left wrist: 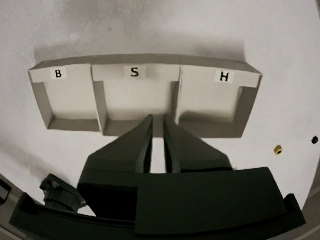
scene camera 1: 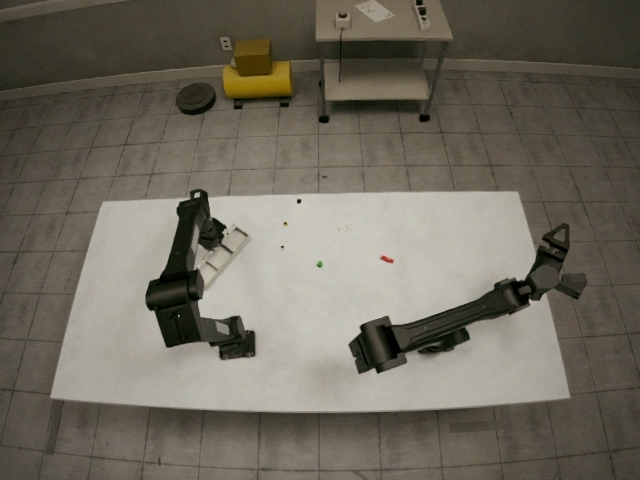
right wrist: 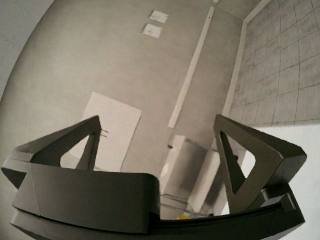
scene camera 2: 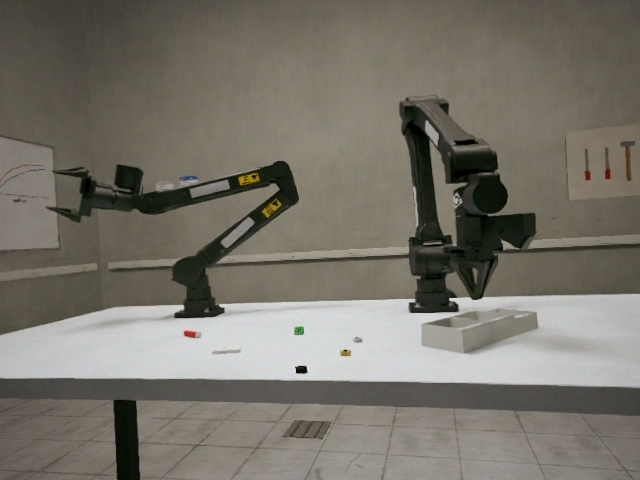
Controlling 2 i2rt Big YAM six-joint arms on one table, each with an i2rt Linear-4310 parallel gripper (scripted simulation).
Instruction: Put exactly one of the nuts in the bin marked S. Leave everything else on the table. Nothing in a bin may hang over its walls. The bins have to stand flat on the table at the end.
Labels:
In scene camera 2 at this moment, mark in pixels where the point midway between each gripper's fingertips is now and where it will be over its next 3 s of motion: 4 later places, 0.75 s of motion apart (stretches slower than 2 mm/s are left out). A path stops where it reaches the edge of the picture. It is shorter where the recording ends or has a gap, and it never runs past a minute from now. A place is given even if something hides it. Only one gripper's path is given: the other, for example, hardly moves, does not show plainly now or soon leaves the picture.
My left gripper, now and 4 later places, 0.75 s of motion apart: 476,299; 482,298; 482,311; 482,327; 480,315

